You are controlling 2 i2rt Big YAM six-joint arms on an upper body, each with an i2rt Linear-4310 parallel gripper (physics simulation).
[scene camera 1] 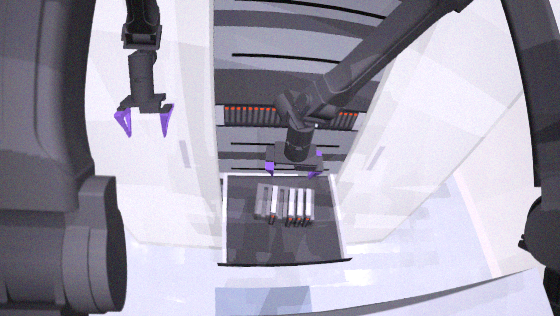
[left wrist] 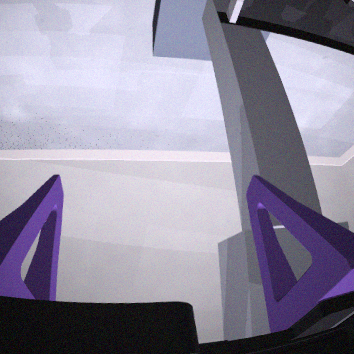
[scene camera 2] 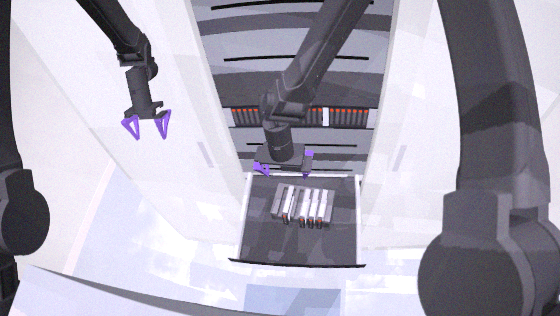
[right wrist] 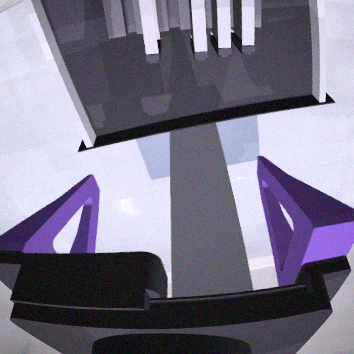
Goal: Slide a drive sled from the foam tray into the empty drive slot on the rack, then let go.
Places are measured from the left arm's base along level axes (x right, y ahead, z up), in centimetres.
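Pixels of known places: left gripper, fingertip midpoint: (scene camera 1: pixel 147 136) (left wrist: pixel 157 183) (scene camera 2: pixel 151 139); right gripper, fingertip midpoint: (scene camera 1: pixel 290 176) (scene camera 2: pixel 286 176) (right wrist: pixel 173 172).
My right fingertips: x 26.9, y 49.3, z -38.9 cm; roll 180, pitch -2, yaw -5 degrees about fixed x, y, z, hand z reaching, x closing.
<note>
Ahead of a thing's pixels: the offset from my right fingertips to its top centre. "*": to the spot under its first point.
Several white drive sleds @(dx +7.3, dy +3.9, dz -22.6 cm) (scene camera 1: pixel 300 202) (scene camera 2: pixel 314 204) @(dx +4.3, dy +4.0, dz -22.6 cm) (right wrist: pixel 199 25) with dark, orange-marked ends stand in the grey foam tray @(dx +3.3, dy +7.8, dz -28.3 cm) (scene camera 1: pixel 259 202) (scene camera 2: pixel 276 204), inside the open drawer. The rack's drive row (scene camera 1: pixel 250 116) (scene camera 2: pixel 350 118) holds dark drives with orange tops. A pale upright strip @(* dx +10.8, dy +25.3, dz -2.6 cm) (scene camera 2: pixel 326 116) interrupts it in scene camera 2; whether it is the empty slot is unclear. My right gripper (scene camera 1: pixel 292 174) (scene camera 2: pixel 286 175) (right wrist: pixel 173 172) is open and empty, above the drawer's rear edge in the scene views. My left gripper (scene camera 1: pixel 148 135) (scene camera 2: pixel 151 138) (left wrist: pixel 157 183) is open and empty, far from the tray.
The drawer @(* dx +2.3, dy -14.6, dz -33.8 cm) (scene camera 1: pixel 285 262) (scene camera 2: pixel 297 264) (right wrist: pixel 200 119) has raised side walls. White cabinet doors (scene camera 1: pixel 150 195) (scene camera 2: pixel 415 100) stand open on both sides of the rack. My right arm (scene camera 1: pixel 360 60) (scene camera 2: pixel 320 55) covers part of the drive row. A grey column @(* dx -1.7, dy -38.5, dz -27.0 cm) (left wrist: pixel 270 110) (right wrist: pixel 205 215) shows in both wrist views.
</note>
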